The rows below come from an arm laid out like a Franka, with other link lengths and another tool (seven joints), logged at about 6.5 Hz.
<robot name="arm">
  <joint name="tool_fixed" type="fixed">
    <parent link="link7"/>
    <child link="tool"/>
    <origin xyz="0.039 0.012 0.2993" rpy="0.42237 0 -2.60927"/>
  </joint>
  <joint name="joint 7" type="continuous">
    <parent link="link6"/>
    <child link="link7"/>
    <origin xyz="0.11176 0 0" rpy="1.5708 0 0"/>
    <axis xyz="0 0 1"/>
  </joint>
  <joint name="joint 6" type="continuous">
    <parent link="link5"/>
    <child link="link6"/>
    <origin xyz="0 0 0" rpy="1.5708 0 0"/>
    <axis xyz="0 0 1"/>
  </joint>
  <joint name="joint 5" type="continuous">
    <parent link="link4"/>
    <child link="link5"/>
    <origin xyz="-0.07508 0.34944 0" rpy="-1.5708 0 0"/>
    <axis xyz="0 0 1"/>
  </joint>
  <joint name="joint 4" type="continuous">
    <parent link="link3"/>
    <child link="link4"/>
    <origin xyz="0.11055 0 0" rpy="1.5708 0 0"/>
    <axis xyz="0 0 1"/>
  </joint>
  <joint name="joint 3" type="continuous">
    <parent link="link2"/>
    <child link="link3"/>
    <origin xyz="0 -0.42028 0" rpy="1.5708 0 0"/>
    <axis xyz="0 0 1"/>
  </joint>
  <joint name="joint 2" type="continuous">
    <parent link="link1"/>
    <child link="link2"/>
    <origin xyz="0 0 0" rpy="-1.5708 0 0"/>
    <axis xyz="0 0 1"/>
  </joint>
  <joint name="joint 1" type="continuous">
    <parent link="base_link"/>
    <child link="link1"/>
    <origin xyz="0 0 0.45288"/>
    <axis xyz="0 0 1"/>
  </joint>
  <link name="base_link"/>
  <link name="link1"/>
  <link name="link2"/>
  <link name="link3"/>
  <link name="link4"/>
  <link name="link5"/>
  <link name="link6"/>
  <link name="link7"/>
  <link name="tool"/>
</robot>
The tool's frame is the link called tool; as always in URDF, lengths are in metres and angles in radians. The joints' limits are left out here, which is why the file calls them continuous.
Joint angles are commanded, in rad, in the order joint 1, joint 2, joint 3, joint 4, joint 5, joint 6, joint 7. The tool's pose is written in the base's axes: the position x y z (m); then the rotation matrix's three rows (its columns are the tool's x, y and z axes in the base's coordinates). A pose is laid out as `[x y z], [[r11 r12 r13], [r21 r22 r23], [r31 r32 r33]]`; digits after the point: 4 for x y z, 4 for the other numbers.
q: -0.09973 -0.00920 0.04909 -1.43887 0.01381 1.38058 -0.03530
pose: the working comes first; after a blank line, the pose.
Where each joint sits with the arm in this pose, in the base's axes (m; each line is computed from the numbers above, not from the rounded line before):
joint 1: 0.0000 0.0000 0.4529
joint 2: 0.0000 0.0000 0.4529
joint 3: -0.0038 0.0004 0.8731
joint 4: 0.1066 -0.0052 0.8742
joint 5: 0.4415 -0.0221 0.9976
joint 6: 0.4415 -0.0221 0.9976
joint 7: 0.5530 -0.0275 0.9922
the tool: 0.5773 -0.0353 0.6912

[0.5773 -0.0353 0.6912], [[-0.8537 0.4531 -0.2567], [0.5184 0.7863 -0.3363], [0.0494 -0.4201 -0.9061]]
